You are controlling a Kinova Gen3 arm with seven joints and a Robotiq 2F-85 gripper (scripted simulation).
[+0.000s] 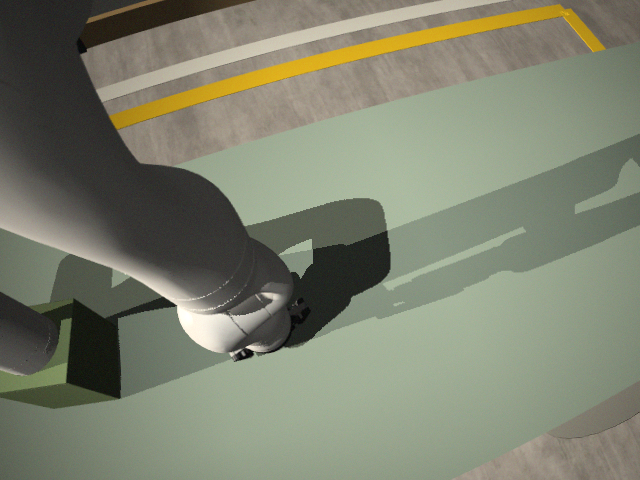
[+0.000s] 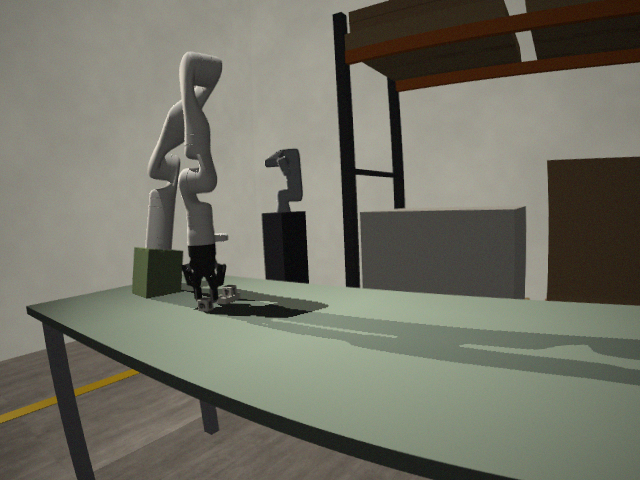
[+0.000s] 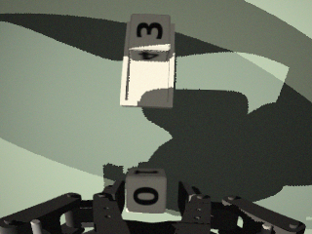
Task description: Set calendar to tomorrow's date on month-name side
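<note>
My hand is 20 mm above the white cube. Also, from my hand: white tray: 50 mm behind, 100 mm to the left, 30 mm below.
</note>
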